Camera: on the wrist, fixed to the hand. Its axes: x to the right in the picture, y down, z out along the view.
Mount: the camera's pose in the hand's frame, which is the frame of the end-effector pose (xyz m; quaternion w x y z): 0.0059 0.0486 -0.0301 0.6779 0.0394 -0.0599 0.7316
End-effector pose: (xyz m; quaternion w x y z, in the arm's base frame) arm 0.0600 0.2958 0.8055 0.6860 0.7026 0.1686 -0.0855
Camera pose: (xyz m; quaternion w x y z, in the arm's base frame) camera 0.0793 0.3263 0.8502 0.5100 0.6216 -0.4442 0.3952
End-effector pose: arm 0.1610 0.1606 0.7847 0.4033 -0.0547 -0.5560 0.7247
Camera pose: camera 0.1475 0.1846 0.7343 0.2880 0.3846 0.3325 -0.8116
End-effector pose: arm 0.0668 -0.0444 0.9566 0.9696 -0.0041 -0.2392 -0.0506
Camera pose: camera 0.0908 0.0024 0.9335 0.6802 -0.1426 -0.2192 0.6848
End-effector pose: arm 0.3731 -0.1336 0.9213 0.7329 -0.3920 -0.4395 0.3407
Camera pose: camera 0.3953 -0.1145 0.8718 0.2367 -0.5380 -0.0416 0.8080
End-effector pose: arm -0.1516 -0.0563 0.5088 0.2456 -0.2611 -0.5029 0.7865
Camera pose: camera -0.1422 -0.0507 0.4524 0.4288 0.4882 0.1336 -0.7483
